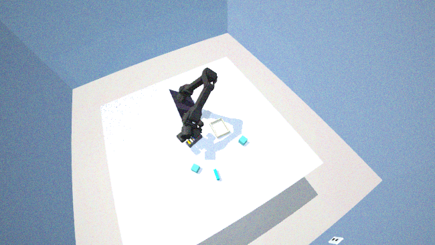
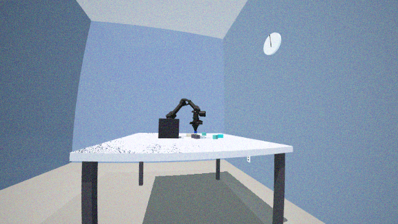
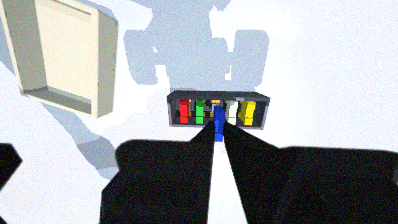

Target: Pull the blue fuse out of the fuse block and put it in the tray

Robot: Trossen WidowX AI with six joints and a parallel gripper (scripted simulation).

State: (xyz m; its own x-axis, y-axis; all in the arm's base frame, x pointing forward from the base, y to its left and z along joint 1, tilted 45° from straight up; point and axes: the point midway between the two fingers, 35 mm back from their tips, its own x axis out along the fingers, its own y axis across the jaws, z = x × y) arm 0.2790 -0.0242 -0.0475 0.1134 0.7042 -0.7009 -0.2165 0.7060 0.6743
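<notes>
Now: the green fuse 5 cm below my gripper tip and 2 cm to the left of it. From my gripper tip the other things lie so: red fuse (5 cm below, 4 cm to the left, 1 cm behind); then white fuse (5 cm below, 2 cm to the right); then blue fuse (1 cm below).
</notes>
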